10 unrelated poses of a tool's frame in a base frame.
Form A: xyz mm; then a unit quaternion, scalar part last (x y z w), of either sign.
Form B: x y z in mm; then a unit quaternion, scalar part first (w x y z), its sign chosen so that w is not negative. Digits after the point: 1 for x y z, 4 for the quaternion.
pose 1, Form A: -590.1, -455.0, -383.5, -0.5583, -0.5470, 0.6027, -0.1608
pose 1, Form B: -590.1, -455.0, -383.5, 0.1608, 0.5583, 0.5470, -0.6027
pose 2, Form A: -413.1, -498.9, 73.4, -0.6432, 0.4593, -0.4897, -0.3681
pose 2, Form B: -413.1, -498.9, 73.4, 0.3681, 0.6432, -0.4593, 0.4897
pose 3, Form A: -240.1, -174.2, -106.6, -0.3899, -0.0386, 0.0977, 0.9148
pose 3, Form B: -240.1, -174.2, -106.6, 0.9148, -0.3899, -0.0386, 0.0977
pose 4, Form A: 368.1, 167.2, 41.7, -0.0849, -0.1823, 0.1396, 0.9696
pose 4, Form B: 368.1, 167.2, 41.7, 0.9696, -0.0849, -0.1823, 0.1396
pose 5, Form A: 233.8, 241.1, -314.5, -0.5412, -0.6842, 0.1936, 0.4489
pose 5, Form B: 233.8, 241.1, -314.5, 0.4489, -0.5412, -0.6842, 0.1936
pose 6, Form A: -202.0, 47.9, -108.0, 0.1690, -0.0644, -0.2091, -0.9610
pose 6, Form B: -202.0, 47.9, -108.0, 0.9610, -0.1690, 0.0644, 0.2091
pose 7, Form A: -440.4, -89.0, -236.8, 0.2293, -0.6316, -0.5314, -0.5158
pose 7, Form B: -440.4, -89.0, -236.8, 0.5158, -0.2293, 0.6316, 0.5314
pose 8, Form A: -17.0, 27.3, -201.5, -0.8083, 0.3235, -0.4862, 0.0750
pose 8, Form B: -17.0, 27.3, -201.5, 0.0750, -0.8083, 0.3235, -0.4862
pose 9, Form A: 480.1, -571.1, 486.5, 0.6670, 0.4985, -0.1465, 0.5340
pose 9, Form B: 480.1, -571.1, 486.5, 0.5340, 0.6670, 0.4985, -0.1465
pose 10, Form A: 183.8, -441.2, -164.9, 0.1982, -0.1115, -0.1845, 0.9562
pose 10, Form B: 183.8, -441.2, -164.9, 0.9562, 0.1982, -0.1115, -0.1845
